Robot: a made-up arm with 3 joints.
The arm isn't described. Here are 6 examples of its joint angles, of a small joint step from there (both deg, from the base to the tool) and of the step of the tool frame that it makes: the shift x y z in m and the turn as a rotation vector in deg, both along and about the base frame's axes.
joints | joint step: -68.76 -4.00 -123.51 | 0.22 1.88 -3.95
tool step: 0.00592 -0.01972 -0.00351 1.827 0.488 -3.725
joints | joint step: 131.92 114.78 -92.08 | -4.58 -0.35 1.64
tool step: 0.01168 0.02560 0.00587 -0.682 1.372 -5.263
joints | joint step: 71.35 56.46 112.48 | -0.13 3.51 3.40
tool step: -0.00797 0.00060 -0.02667 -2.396 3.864 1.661
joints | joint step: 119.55 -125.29 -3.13 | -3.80 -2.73 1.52
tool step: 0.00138 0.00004 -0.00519 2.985 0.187 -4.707
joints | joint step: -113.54 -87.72 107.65 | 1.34 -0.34 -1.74
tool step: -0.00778 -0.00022 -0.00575 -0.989 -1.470 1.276
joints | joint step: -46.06 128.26 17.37 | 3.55 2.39 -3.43
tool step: 0.02728 0.01140 -0.00283 -0.228 3.561 5.729
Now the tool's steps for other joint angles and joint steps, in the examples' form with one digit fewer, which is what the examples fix.
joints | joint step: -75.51 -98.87 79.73 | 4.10 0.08 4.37
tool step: -0.0029 -0.0172 0.0144 -1.15 4.16 3.43
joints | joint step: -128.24 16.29 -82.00 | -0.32 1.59 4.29
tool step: -0.0043 0.0093 0.0018 0.46 -1.97 3.78
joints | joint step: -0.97 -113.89 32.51 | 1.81 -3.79 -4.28
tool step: 0.0192 0.0046 -0.0244 3.85 -3.79 3.67
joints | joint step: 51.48 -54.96 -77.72 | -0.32 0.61 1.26
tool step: 0.0015 -0.0013 -0.0007 -1.12 -0.42 0.41
